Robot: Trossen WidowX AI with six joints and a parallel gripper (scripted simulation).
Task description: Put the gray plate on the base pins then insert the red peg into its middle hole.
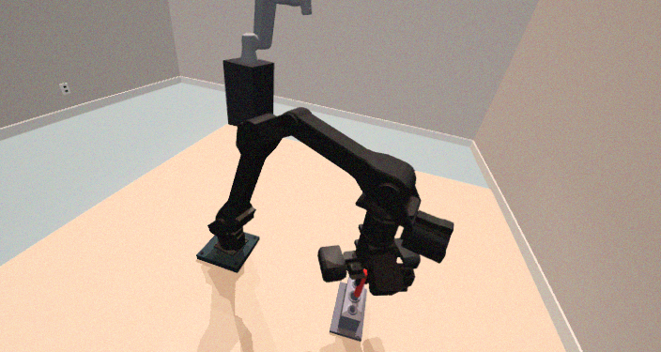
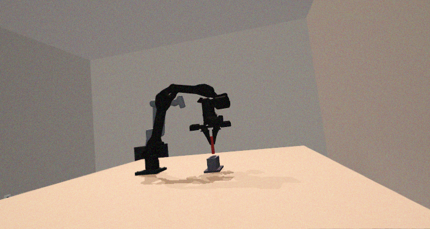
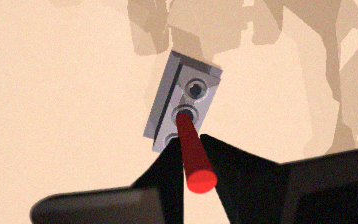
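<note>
My gripper tip is now 7 cm above the gray plate. Round my gripper tip: red peg: right at my gripper tip; flat base: 11 cm below.
</note>
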